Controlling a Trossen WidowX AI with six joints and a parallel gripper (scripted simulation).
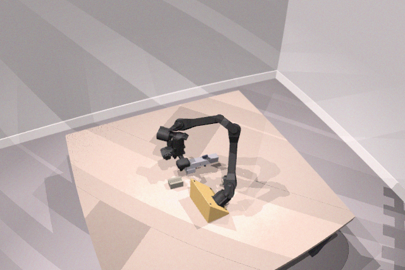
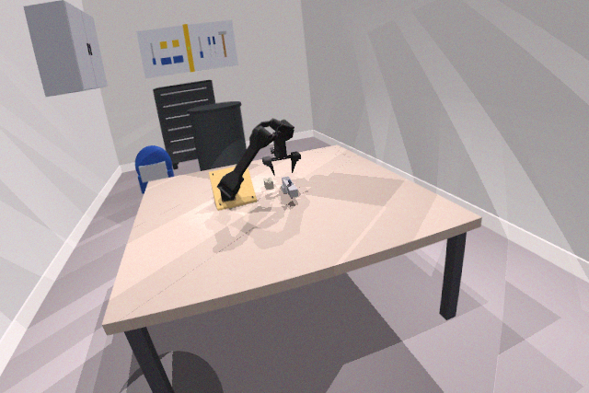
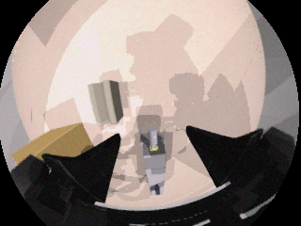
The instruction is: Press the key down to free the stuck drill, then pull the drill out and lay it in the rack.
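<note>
Now: the drill 7 cm to the right of my gripper tip and 2 cm below it. The rest, counted from my gripper tip: light grey fixture block (1 cm behind, 13 cm to the right, 3 cm below); rack (7 cm behind, 4 cm to the left, 5 cm below); blue key (1 cm behind, 15 cm to the right, 1 cm below).
</note>
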